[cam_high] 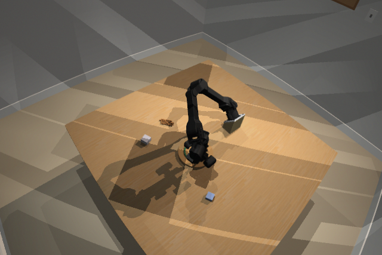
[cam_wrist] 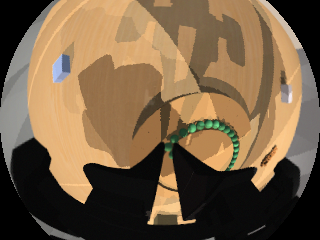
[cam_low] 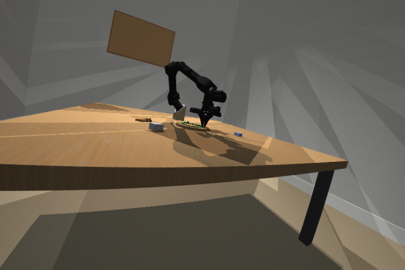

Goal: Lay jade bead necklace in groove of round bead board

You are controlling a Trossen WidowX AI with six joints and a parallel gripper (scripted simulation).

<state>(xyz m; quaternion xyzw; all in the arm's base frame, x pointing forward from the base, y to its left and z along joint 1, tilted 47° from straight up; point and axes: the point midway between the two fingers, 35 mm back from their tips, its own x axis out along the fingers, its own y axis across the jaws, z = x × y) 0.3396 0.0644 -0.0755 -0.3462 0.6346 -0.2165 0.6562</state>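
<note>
The round wooden bead board lies 6 cm to the right of my gripper tip, 3 cm behind it and 1 cm below it. From my gripper tip the other things lie so: blue block: 20 cm to the left, 7 cm ahead, 1 cm below; pale grey block: 27 cm to the right, 18 cm ahead.
</note>
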